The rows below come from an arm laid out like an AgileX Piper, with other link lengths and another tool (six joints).
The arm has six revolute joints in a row. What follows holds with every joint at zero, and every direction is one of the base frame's. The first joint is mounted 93.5 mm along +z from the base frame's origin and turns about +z. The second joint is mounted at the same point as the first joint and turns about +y. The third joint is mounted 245.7 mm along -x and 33.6 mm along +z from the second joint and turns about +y. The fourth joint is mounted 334.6 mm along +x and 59.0 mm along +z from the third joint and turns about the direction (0.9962, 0, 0.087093). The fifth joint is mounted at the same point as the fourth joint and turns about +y. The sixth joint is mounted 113.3 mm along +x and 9.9 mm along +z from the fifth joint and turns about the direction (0.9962, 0, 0.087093). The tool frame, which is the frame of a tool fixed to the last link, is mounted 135.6 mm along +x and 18.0 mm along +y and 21.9 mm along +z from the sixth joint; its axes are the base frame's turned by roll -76.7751, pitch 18.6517 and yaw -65.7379 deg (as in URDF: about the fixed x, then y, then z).
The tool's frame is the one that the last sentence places.
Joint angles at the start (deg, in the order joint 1, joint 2, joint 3, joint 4, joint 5, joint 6): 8.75 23.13 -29.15 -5.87 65.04 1.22
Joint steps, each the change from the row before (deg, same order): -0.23 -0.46 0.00 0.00 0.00 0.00; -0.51 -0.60 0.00 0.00 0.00 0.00; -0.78 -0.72 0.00 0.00 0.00 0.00; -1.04 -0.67 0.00 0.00 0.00 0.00; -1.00 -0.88 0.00 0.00 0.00 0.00; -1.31 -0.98 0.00 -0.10 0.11 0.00; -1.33 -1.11 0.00 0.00 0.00 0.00; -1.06 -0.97 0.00 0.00 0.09 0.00; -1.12 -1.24 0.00 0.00 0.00 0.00; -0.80 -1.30 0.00 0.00 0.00 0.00; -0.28 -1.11 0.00 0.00 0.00 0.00
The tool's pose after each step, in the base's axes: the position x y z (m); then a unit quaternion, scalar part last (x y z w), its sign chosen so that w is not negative. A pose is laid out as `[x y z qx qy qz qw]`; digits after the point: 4 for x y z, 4 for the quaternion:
[0.2672 0.0349 0.1194 -0.6089 0.6903 -0.0859 0.3812]
[0.2672 0.0324 0.1222 -0.6051 0.6911 -0.0903 0.3848]
[0.2673 0.0288 0.1256 -0.5995 0.6929 -0.0961 0.3890]
[0.2674 0.0239 0.1287 -0.5924 0.6961 -0.1026 0.3925]
[0.2672 0.0191 0.1329 -0.5852 0.6983 -0.1100 0.3974]
[0.2665 0.0125 0.1371 -0.5761 0.7020 -0.1193 0.4012]
[0.2658 0.0063 0.1423 -0.5666 0.7048 -0.1291 0.4069]
[0.2647 0.0013 0.1465 -0.5588 0.7070 -0.1371 0.4113]
[0.2635 -0.0038 0.1522 -0.5503 0.7079 -0.1470 0.4176]
[0.2620 -0.0075 0.1582 -0.5437 0.7070 -0.1561 0.4246]
[0.2607 -0.0088 0.1632 -0.5404 0.7041 -0.1625 0.4310]

